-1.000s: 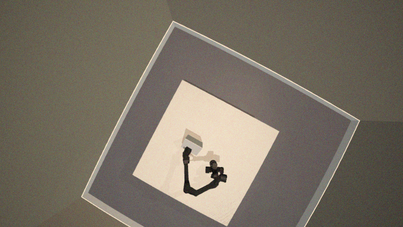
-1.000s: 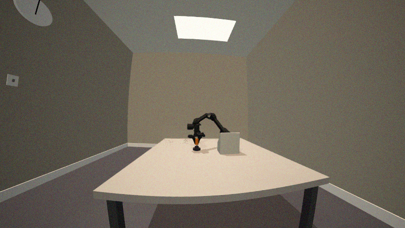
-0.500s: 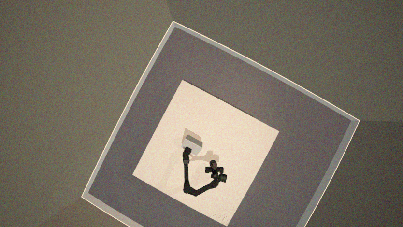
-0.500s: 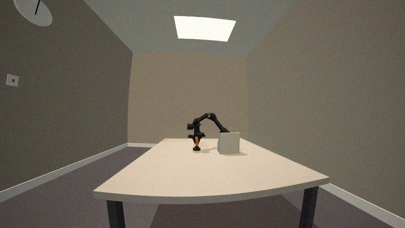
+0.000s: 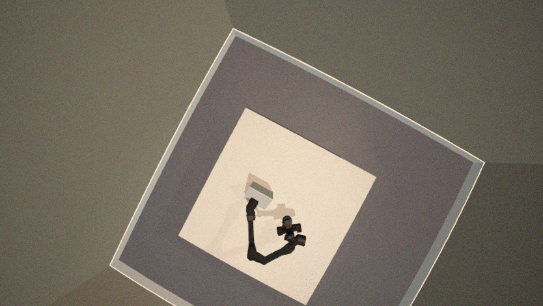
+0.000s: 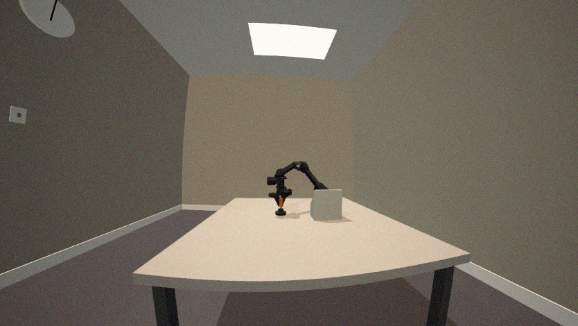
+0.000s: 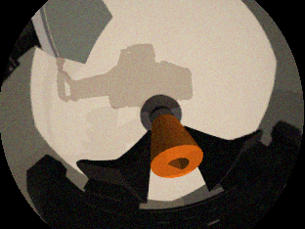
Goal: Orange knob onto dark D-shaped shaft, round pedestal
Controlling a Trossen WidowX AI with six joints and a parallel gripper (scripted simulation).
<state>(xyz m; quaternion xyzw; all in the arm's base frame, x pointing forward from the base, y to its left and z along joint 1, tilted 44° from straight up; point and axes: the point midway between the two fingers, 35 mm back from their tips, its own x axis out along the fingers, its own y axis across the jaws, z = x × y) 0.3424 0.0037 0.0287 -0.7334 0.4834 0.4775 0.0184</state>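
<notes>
Right now my gripper tip is 2 cm below the orange knob. Also, from my gripper tip: dark round pedestal: 4 cm below.
</notes>
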